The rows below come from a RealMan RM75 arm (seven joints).
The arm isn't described. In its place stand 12 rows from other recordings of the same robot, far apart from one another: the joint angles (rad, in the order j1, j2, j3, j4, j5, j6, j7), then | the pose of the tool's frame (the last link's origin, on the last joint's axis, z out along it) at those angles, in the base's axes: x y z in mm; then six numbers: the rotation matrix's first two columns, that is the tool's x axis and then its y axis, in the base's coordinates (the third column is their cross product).
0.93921, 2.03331, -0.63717, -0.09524, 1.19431, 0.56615, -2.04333 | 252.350 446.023 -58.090 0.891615 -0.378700 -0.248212 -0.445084 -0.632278 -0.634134
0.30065, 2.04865, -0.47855, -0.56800, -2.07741, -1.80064, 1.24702 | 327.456 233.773 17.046 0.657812 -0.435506 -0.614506 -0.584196 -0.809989 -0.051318
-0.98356, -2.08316, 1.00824, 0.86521, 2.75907, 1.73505, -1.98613 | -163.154 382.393 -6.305 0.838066 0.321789 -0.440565 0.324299 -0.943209 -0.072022
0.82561, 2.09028, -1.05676, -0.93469, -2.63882, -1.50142, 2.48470 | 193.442 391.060 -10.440 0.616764 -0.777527 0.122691 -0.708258 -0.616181 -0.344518
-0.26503, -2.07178, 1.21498, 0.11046, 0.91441, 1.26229, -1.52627 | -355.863 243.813 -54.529 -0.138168 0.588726 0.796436 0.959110 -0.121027 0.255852
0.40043, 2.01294, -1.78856, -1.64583, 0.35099, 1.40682, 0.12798 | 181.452 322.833 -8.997 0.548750 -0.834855 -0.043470 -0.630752 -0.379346 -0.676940
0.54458, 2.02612, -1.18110, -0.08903, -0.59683, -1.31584, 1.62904 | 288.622 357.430 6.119 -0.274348 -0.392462 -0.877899 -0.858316 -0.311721 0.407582
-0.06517, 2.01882, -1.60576, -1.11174, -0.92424, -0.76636, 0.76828 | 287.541 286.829 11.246 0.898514 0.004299 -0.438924 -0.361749 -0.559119 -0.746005
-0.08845, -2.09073, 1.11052, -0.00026, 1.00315, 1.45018, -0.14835 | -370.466 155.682 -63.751 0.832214 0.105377 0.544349 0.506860 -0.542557 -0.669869
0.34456, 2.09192, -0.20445, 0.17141, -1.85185, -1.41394, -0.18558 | 301.633 233.470 -88.402 0.872370 0.223873 -0.434570 -0.228042 -0.599951 -0.766848
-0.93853, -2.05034, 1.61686, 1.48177, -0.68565, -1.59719, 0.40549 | -20.608 351.448 -26.037 0.918841 0.302061 -0.253949 0.213680 -0.921839 -0.323346
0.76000, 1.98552, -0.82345, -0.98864, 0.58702, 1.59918, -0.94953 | 224.378 395.391 63.874 0.720781 -0.693104 -0.009084 -0.657116 -0.679068 -0.327208
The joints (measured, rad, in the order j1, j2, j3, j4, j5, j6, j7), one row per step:
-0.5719 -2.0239 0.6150 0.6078 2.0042 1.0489 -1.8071
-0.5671 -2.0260 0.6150 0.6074 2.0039 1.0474 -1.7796
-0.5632 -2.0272 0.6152 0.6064 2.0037 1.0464 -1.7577
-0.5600 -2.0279 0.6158 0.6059 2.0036 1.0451 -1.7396
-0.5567 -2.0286 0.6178 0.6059 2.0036 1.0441 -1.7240
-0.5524 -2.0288 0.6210 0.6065 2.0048 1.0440 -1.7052
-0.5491 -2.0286 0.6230 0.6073 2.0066 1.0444 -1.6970
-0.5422 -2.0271 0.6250 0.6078 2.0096 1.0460 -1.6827
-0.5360 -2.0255 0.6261 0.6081 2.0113 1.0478 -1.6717
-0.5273 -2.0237 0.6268 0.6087 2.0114 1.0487 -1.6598
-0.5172 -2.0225 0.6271 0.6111 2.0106 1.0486 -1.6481
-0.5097 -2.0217 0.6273 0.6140 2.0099 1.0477 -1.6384
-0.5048 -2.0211 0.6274 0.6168 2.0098 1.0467 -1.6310
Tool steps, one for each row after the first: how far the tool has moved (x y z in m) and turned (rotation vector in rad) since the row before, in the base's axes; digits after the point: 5 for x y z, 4 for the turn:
-0.00171 -0.00167 -0.00098 0.0011 0.0184 -0.0131
-0.00149 -0.00141 -0.00077 0.0003 0.0147 -0.0102
-0.00126 -0.00107 -0.00045 0.0005 0.0131 -0.0086
-0.00112 -0.00109 -0.00056 -0.0006 0.0121 -0.0078
-0.00145 -0.00144 -0.00049 -0.0022 0.0162 -0.0103
-0.00119 -0.00111 -0.00015 -0.0020 0.0087 -0.0038
-0.00280 -0.00235 0.00024 -0.0030 0.0143 -0.0049
-0.00249 -0.00207 0.00044 -0.0019 0.0103 -0.0030
-0.00343 -0.00269 0.00084 0.0003 0.0103 -0.0007
-0.00373 -0.00290 0.00117 0.0025 0.0104 0.0006
-0.00272 -0.00198 0.00116 0.0031 0.0094 -0.0004
-0.00178 -0.00118 0.00103 0.0026 0.0080 -0.0012

